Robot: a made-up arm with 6 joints.
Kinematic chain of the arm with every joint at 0, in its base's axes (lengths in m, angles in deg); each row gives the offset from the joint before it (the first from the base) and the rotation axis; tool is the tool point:
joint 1: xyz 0 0 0.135 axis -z
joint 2: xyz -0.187 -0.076 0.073 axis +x
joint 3: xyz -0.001 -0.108 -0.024 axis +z
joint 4: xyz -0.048 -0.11 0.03 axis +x
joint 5: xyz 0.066 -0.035 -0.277 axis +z
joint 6: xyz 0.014 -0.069 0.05 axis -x
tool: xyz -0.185 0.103 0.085
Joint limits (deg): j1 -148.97..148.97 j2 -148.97..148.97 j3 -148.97..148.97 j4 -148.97..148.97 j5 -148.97..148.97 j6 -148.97..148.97
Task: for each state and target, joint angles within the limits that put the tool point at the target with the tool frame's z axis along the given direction. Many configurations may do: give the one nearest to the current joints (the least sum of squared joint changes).
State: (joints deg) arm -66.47 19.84 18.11 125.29 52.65 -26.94
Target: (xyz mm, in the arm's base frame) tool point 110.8 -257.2 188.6 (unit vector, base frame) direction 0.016 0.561 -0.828
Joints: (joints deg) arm -93.69 0.54 27.73 146.87 67.84 -30.26
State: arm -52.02 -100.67 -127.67 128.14 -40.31 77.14
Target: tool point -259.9 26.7 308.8 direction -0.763 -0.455 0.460
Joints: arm -59.81 -82.45 -124.14 138.28 -50.27 94.87
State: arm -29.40 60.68 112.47 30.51 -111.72 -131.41
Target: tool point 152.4 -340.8 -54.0 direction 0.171 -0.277 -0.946
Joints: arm -65.33 42.61 118.51 42.33 -95.97 -139.06
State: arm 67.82 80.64 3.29 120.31 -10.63 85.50
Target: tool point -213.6 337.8 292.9 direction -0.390 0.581 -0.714
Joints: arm 97.46 78.56 -17.23 137.31 16.88 67.08
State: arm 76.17 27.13 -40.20 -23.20 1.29 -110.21
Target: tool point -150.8 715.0 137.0 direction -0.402 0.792 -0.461
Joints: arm 111.32 -0.07 -51.80 -28.59 15.76 -145.42
